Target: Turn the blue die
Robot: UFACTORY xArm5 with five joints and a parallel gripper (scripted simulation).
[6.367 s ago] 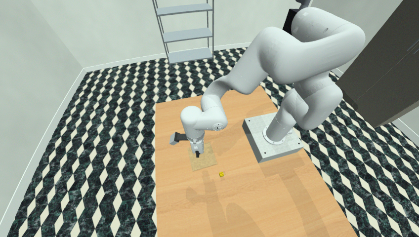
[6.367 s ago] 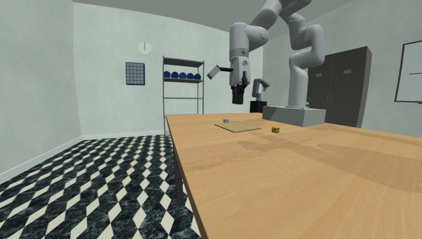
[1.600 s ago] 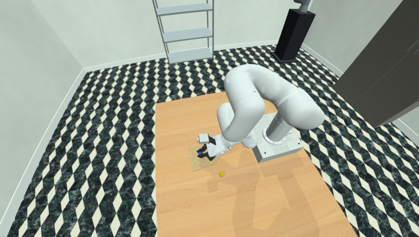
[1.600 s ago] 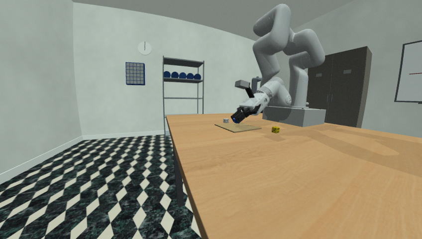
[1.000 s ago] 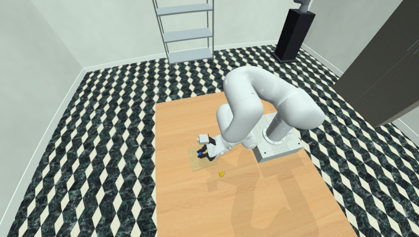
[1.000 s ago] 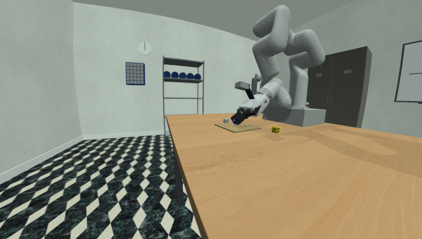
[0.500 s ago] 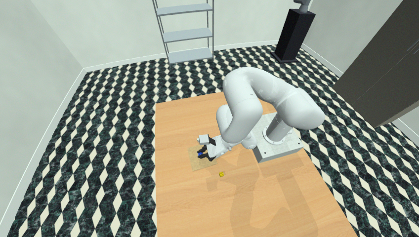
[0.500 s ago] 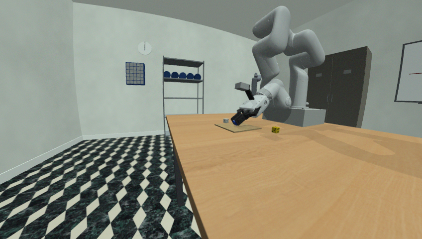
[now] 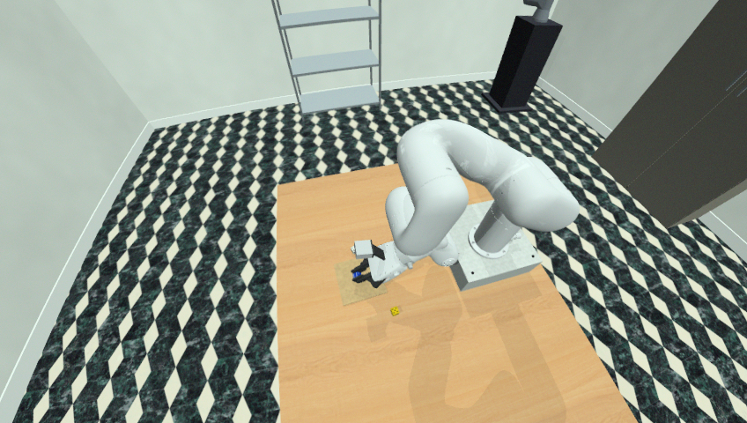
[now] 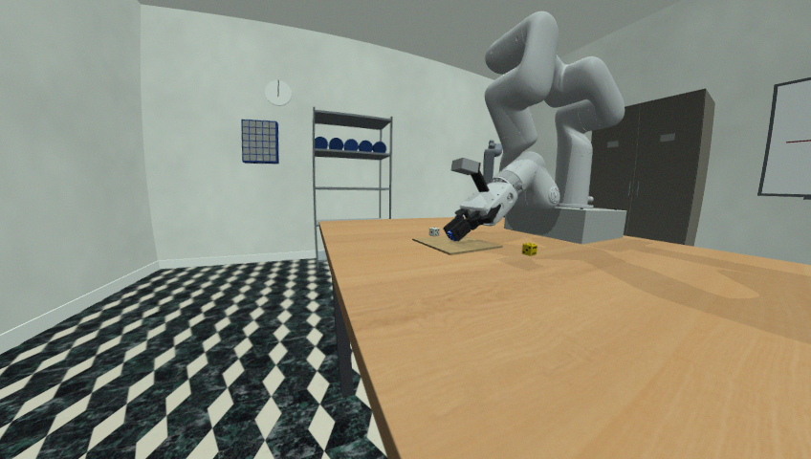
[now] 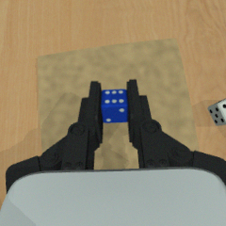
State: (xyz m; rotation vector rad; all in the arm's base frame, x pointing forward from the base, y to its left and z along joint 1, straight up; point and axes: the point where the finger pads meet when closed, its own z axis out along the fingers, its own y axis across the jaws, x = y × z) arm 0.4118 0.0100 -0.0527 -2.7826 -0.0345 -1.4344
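Now: the blue die 10 mm below my hand and 10 mm ahead of it. Also, from my hand: tan mat 30 mm below; then yellow die 120 mm to the left, 90 mm behind, 20 mm below; then white die 100 mm to the right, 20 mm below.
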